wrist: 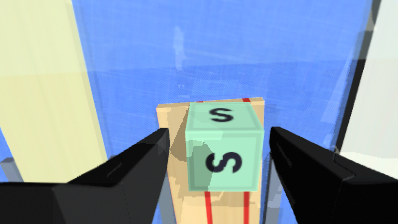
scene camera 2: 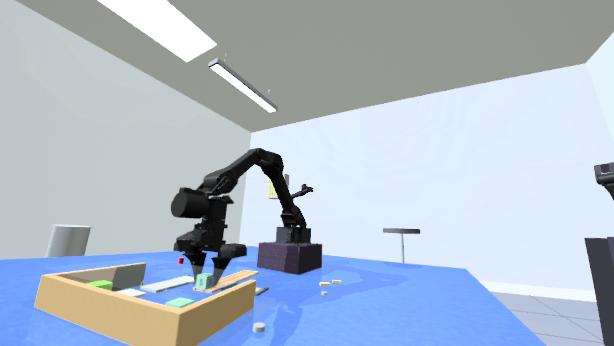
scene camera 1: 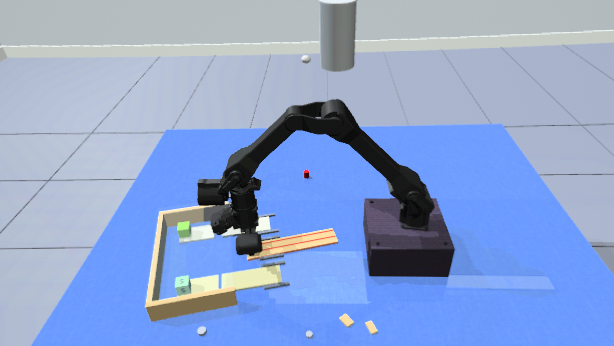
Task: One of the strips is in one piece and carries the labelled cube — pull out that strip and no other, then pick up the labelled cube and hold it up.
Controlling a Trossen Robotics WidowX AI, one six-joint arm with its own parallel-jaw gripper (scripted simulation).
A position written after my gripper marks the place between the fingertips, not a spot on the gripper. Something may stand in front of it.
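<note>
My gripper (scene camera 2: 205, 284) is there for me to see. The wrist view has the gripper (wrist: 219, 135) as well, and in the other scene view I find the gripper (scene camera 1: 251, 248) too.
</note>
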